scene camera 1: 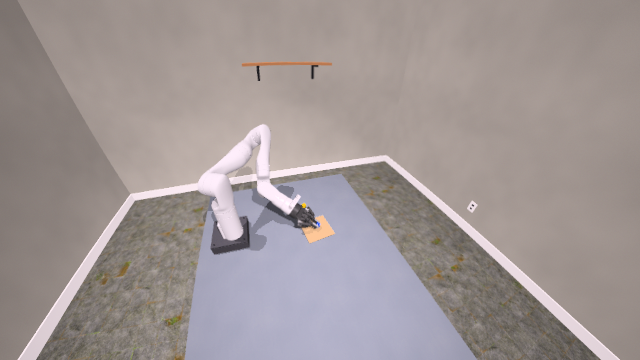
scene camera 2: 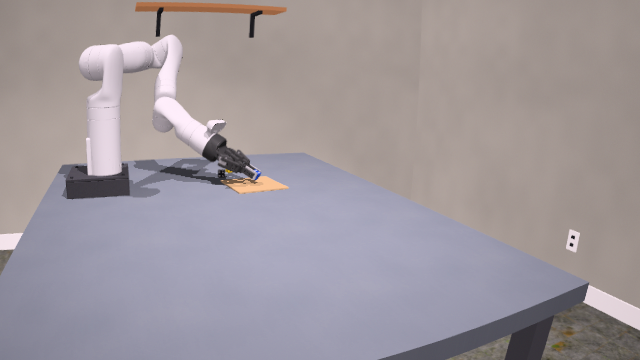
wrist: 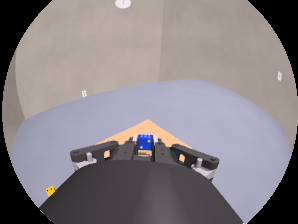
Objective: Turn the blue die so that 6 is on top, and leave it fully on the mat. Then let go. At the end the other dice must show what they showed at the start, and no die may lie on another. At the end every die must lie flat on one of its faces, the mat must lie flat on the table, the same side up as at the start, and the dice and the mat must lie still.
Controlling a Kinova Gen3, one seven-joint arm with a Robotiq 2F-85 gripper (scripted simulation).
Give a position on a mat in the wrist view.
At 147,127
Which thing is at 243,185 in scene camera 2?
A mat.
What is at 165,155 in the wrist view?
The gripper.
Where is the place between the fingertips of the gripper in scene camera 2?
257,176
